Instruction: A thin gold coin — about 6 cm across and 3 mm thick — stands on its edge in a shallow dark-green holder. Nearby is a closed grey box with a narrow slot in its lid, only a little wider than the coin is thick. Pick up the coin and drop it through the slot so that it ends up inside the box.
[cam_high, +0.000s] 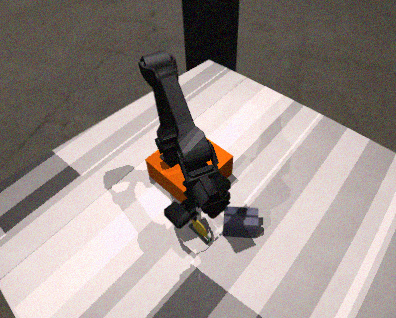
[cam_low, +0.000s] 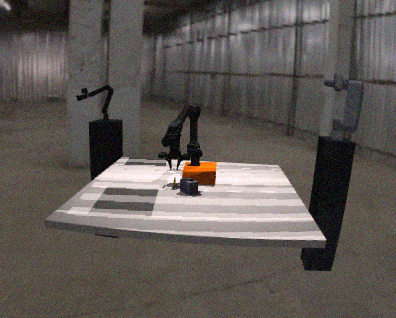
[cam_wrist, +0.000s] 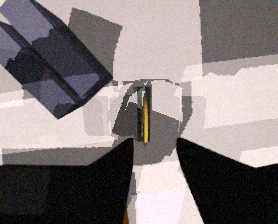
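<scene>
My gripper tip is now 8 cm above the gold coin and 1 cm past it.
</scene>
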